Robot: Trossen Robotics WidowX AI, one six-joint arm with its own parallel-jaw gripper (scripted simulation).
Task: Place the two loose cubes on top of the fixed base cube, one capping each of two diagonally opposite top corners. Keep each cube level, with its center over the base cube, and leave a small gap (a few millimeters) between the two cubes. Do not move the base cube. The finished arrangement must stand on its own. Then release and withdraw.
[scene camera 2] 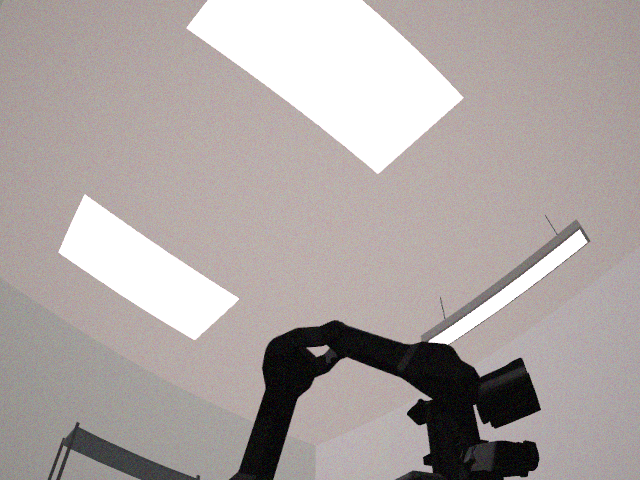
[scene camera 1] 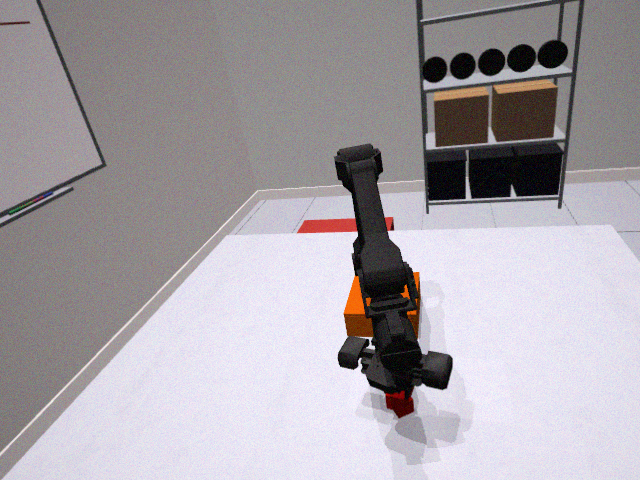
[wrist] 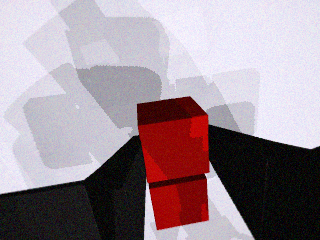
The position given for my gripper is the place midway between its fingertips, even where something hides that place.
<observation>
My gripper (scene camera 1: 397,395) carries a red cube (wrist: 174,133). I also see a red cube (wrist: 180,201).
My gripper also shows in the wrist view (wrist: 172,138).
</observation>
